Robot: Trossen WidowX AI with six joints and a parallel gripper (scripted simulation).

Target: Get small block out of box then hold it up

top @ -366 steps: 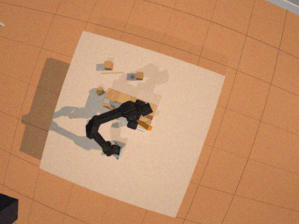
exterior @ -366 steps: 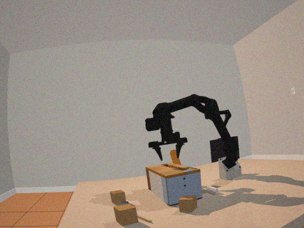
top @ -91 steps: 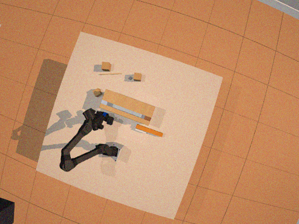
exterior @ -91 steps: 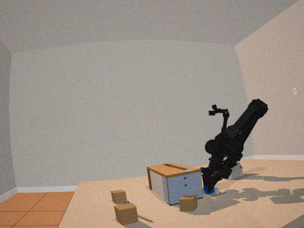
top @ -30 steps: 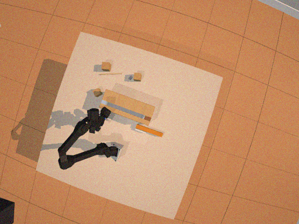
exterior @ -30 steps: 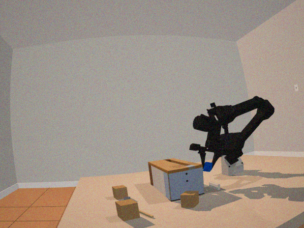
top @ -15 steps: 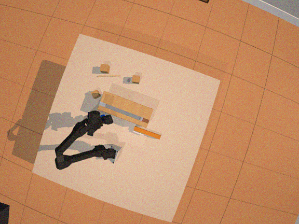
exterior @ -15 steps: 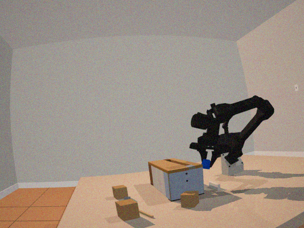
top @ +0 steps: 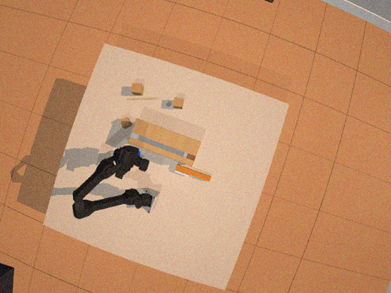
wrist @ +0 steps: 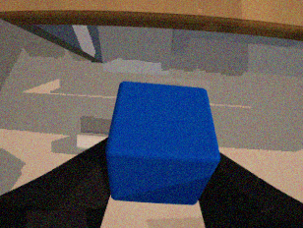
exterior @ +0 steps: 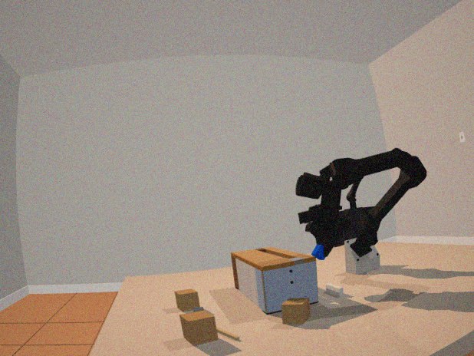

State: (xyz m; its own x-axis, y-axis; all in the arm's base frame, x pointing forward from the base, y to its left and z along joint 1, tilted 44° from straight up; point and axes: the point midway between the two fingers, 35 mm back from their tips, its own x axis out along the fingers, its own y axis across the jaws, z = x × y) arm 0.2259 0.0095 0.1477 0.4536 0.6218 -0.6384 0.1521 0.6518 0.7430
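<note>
The blue block is 10 mm above my gripper tip. From my gripper tip the other things lie so: box (130 mm to the right, 60 mm ahead, 50 mm below); orange bar (340 mm to the right, 100 mm below, 50 mm behind).
</note>
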